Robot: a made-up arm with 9 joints.
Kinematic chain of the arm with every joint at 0, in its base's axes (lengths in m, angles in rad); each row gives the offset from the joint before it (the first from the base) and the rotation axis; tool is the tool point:
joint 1: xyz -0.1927 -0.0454 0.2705 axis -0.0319 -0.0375 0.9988
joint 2: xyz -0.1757 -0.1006 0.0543 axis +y
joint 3: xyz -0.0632 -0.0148 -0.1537 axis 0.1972 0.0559 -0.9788
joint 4: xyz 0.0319 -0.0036 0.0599 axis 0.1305 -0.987 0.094
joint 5: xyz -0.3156 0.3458 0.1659 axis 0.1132 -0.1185 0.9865
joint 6: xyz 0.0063 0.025 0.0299 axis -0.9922 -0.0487 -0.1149
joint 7: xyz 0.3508 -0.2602 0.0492 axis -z
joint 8: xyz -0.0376 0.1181 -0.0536 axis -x
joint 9: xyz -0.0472 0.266 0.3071 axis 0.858 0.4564 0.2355
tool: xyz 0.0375 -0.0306 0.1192
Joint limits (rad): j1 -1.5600..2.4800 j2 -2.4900..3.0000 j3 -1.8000..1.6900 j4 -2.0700..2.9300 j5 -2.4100..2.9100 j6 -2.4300..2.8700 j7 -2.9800..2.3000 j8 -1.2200..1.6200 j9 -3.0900..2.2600
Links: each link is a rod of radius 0.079 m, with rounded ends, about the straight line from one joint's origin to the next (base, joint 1, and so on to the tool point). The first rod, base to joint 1, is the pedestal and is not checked.
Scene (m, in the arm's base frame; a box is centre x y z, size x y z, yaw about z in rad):
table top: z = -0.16
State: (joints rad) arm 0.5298 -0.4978 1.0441 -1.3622 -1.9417 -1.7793 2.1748 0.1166 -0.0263
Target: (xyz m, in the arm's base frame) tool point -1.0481 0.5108 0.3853
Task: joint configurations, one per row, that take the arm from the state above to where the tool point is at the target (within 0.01 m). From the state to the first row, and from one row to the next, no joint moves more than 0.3 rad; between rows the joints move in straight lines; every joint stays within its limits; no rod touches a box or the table.
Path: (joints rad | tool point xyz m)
1: 0.3000 -0.5528 1.0999 -1.1661 -2.0010 -1.7915 2.2165 0.1386 -0.0309 | -1.1340 -0.2714 0.6426
2: 0.0701 -0.6077 1.1558 -0.9701 -2.0604 -1.8038 2.2583 0.1605 -0.0356 | -1.1847 0.1247 0.5164
3: -0.1597 -0.6627 1.2116 -0.7740 -2.1197 -1.8160 2.3000 0.1825 -0.0402 | -1.0481 0.5108 0.3853

